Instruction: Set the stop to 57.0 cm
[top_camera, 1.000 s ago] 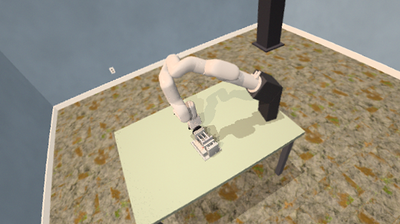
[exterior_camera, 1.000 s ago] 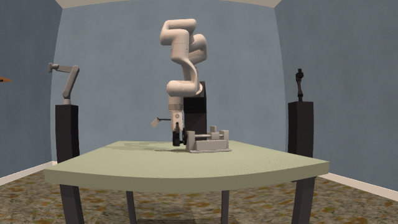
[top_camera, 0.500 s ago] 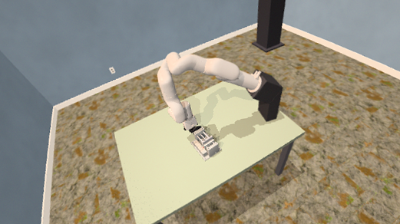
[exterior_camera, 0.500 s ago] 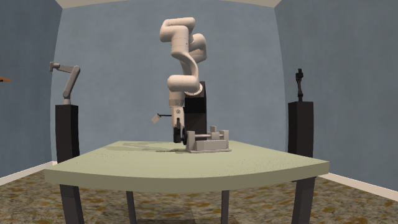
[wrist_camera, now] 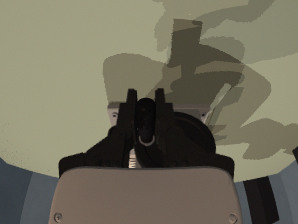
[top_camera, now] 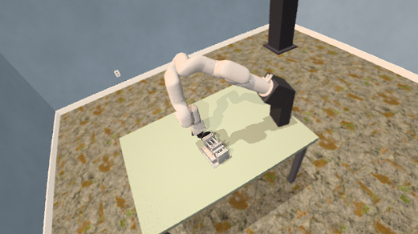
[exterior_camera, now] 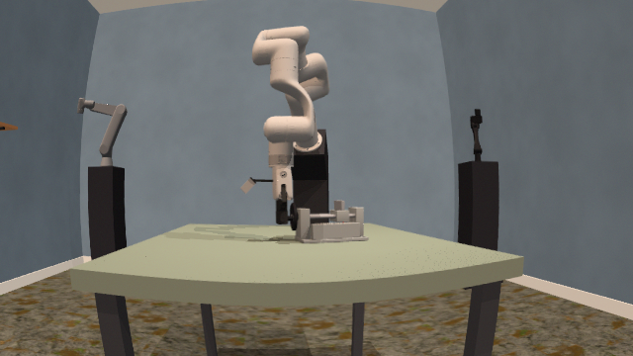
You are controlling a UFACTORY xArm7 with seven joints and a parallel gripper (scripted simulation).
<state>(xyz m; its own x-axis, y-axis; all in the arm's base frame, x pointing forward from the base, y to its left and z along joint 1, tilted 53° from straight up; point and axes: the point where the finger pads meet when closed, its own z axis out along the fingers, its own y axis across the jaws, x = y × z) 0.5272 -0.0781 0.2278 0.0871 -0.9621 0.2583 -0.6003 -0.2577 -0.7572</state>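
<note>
The black handwheel is 1 cm behind my hand and 2 cm to the left of it. Round my hand: grey stop block 4 cm behind, 18 cm to the left, 1 cm above.
</note>
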